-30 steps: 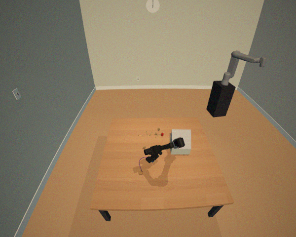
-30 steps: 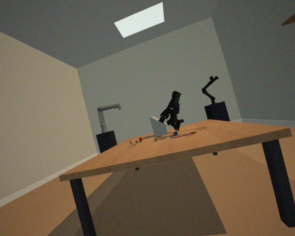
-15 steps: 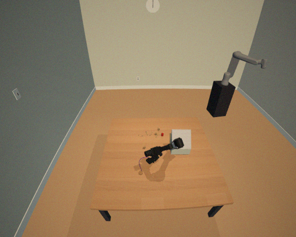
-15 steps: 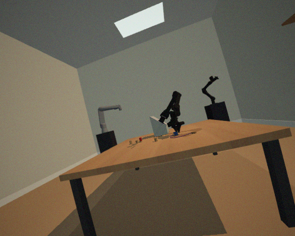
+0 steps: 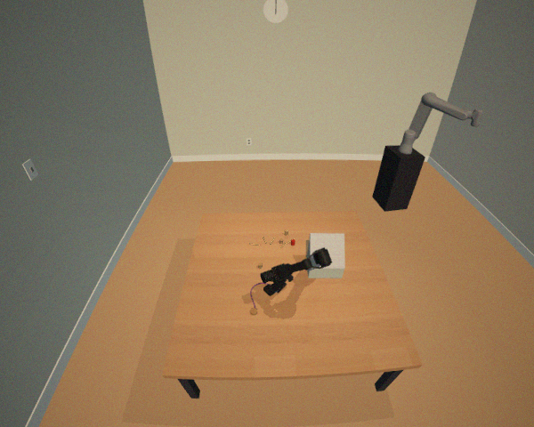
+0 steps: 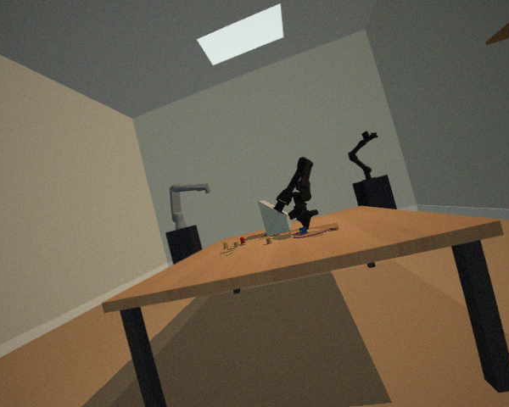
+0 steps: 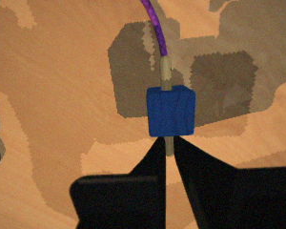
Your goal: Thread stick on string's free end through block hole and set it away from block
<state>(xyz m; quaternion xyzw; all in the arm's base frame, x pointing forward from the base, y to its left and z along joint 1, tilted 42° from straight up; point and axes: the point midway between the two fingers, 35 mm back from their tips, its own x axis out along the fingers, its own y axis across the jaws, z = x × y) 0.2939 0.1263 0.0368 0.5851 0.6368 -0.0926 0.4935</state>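
Now: gripper tip 10 mm short of the blue block and 20 mm to the left of it. Round my gripper tip: wooden cylinder: 80 mm ahead, 220 mm to the right; thin wooden stick: 20 mm ahead, 40 mm to the right; round wooden button: 160 mm ahead, 110 mm to the left.
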